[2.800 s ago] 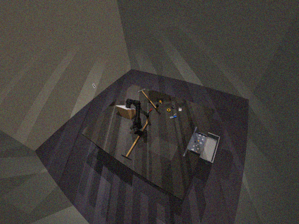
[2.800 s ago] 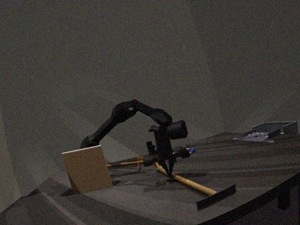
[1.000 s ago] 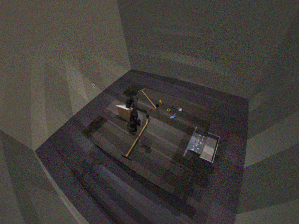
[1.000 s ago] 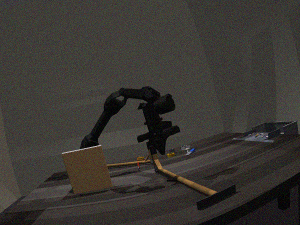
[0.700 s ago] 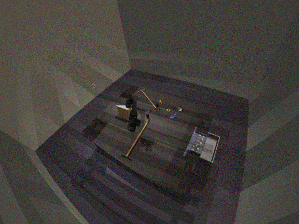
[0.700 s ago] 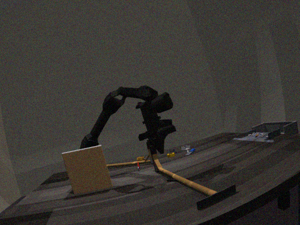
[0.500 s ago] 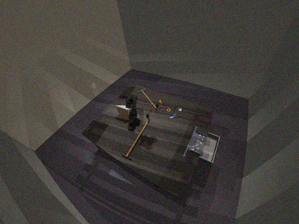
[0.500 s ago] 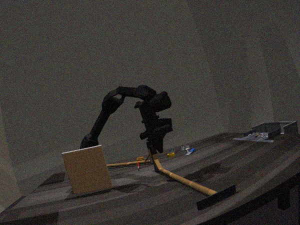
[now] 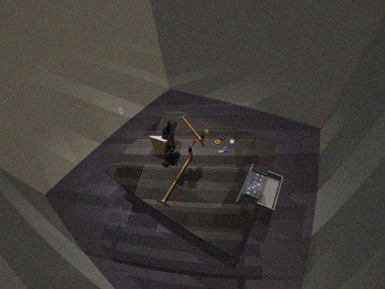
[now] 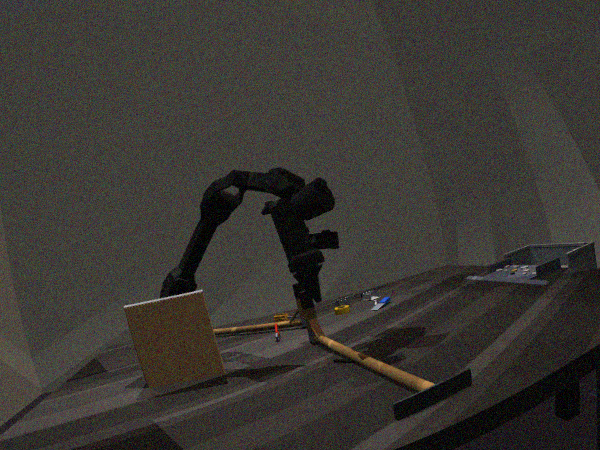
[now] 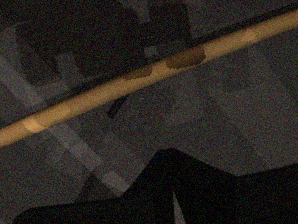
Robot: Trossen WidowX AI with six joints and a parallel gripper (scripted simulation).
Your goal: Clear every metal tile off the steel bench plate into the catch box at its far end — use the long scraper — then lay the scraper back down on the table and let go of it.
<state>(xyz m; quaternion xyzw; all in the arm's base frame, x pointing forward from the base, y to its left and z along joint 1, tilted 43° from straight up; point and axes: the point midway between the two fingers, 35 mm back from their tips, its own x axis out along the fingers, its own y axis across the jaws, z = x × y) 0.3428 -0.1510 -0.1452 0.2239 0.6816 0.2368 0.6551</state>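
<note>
Right now my gripper tip is 5 cm short of the long scraper, 2 cm to the left of it and 9 cm above it. Also, from my gripper tip: red-handled tool: 11 cm behind, 41 cm to the left, 14 cm below; blue piece: 23 cm ahead, 51 cm to the left, 14 cm below; yellow ring: 11 cm ahead, 58 cm to the left, 14 cm below.
</note>
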